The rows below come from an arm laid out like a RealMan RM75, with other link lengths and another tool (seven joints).
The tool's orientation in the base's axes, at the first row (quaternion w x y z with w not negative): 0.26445 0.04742 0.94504 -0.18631
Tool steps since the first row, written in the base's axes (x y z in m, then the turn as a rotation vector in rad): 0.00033 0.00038 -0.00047 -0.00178 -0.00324 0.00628; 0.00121 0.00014 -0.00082 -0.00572 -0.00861 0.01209; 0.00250 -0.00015 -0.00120 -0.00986 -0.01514 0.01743; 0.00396 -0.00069 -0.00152 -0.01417 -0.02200 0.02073; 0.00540 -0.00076 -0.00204 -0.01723 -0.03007 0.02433; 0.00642 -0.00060 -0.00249 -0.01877 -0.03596 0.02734; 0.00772 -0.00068 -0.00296 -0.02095 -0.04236 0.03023; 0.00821 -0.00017 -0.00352 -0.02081 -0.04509 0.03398; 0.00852 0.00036 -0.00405 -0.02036 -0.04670 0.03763
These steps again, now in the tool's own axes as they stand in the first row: -0.00004 0.00057 0.00039 -0.00170 -0.00539 -0.00460; -0.00061 0.00063 0.00118 -0.00129 -0.01300 -0.00907; -0.00152 0.00072 0.00221 -0.00045 -0.02158 -0.01283; -0.00260 0.00060 0.00337 0.00159 -0.02982 -0.01492; -0.00356 0.00098 0.00450 0.00242 -0.03905 -0.01620; -0.00420 0.00147 0.00529 0.00223 -0.04578 -0.01710; -0.00507 0.00179 0.00632 0.00266 -0.05306 -0.01803; -0.00520 0.00254 0.00681 0.00062 -0.05679 -0.01989; -0.00520 0.00326 0.00717 -0.00164 -0.05939 -0.02195
